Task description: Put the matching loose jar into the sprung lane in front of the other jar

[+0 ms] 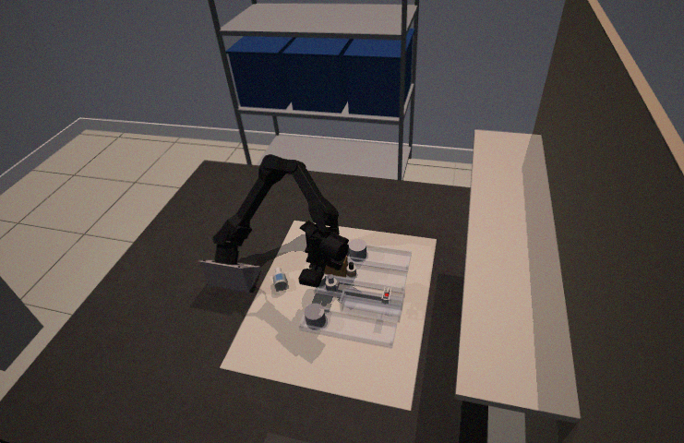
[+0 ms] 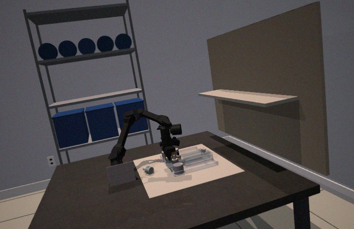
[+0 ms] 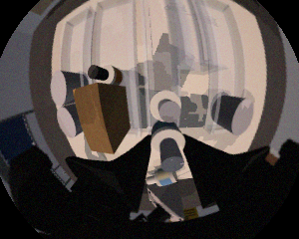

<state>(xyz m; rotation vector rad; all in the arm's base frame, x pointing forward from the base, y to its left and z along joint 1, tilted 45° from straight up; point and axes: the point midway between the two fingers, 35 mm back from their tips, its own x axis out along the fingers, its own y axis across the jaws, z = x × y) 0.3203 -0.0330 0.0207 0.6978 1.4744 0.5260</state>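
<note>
The box lies 4 cm ahead of my gripper tip, 7 cm to the left of it and 1 cm below it. From my gripper tip the other things lie so: pusher plate: 14 cm ahead, 4 cm to the right; then red mark: 22 cm ahead, 5 cm to the right, 2 cm above; then sprung lane: 15 cm ahead, 4 cm to the right, 3 cm below.
</note>
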